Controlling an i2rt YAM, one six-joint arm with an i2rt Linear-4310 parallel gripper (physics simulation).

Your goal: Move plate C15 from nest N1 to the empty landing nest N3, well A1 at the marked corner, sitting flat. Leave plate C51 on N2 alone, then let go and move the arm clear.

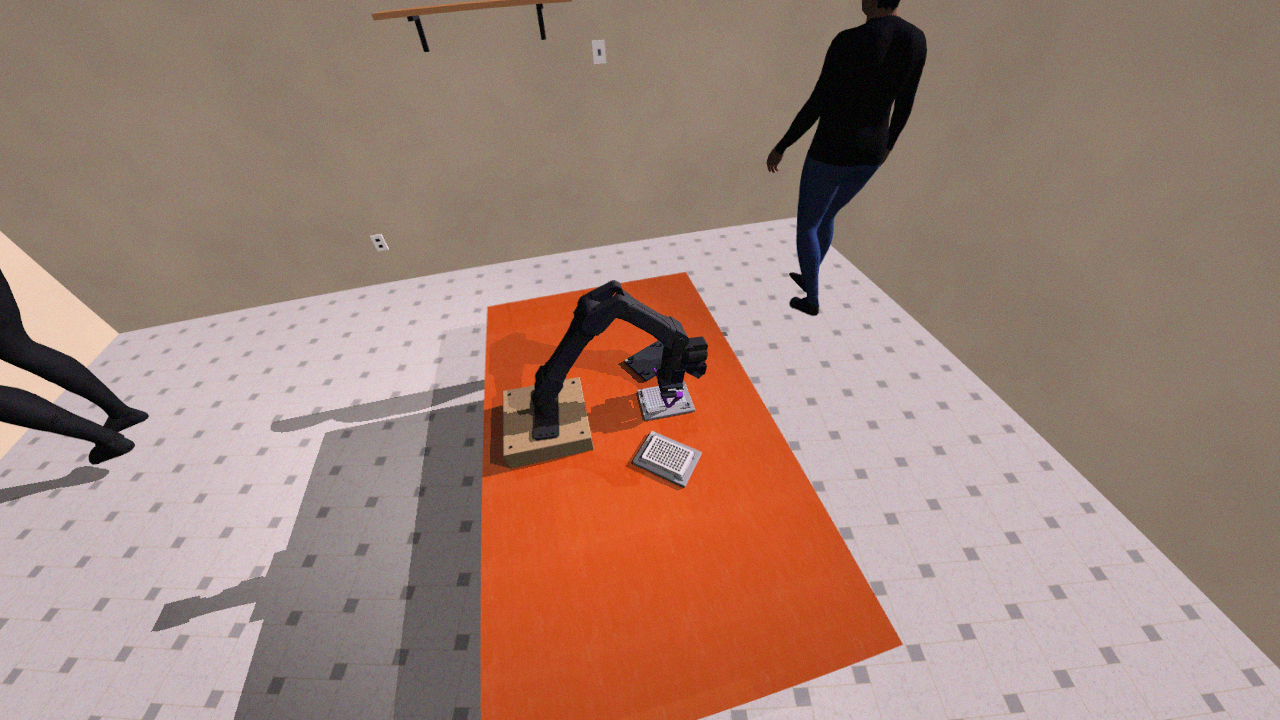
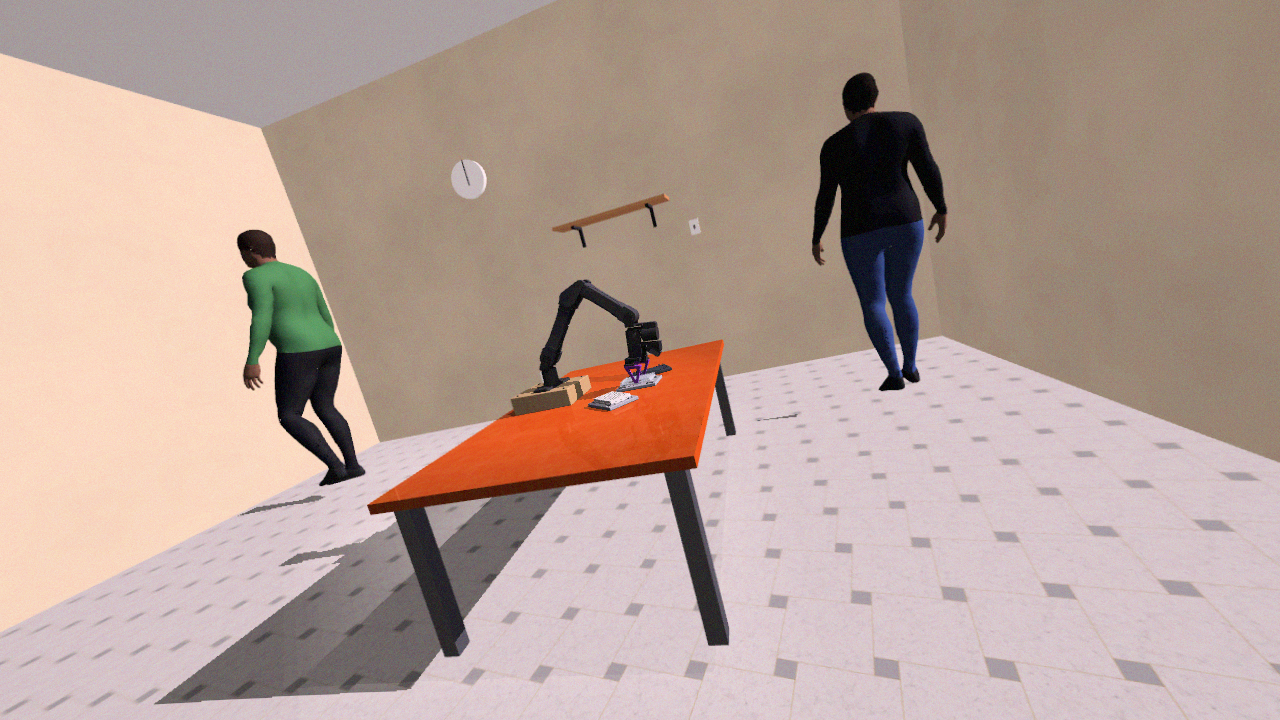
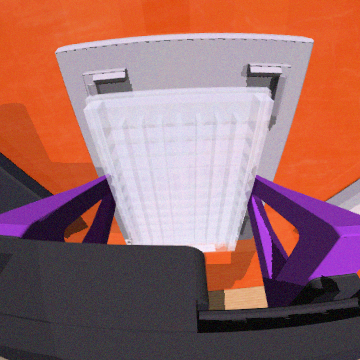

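Observation:
A clear plate, by its place C15, is between the purple fingers of my gripper. The gripper is shut on its two long sides. The plate is over the middle, light grey nest, whose corner brackets show beyond the plate's far edge. Whether it touches the nest is unclear. A white plate, apparently C51, sits on the front nest. A dark nest at the back is partly hidden by the arm. Nest labels and the A1 mark are not readable.
The arm stands on a wooden base block at the left of the orange table. A person in black stands beyond the table, and one in green stands to the left.

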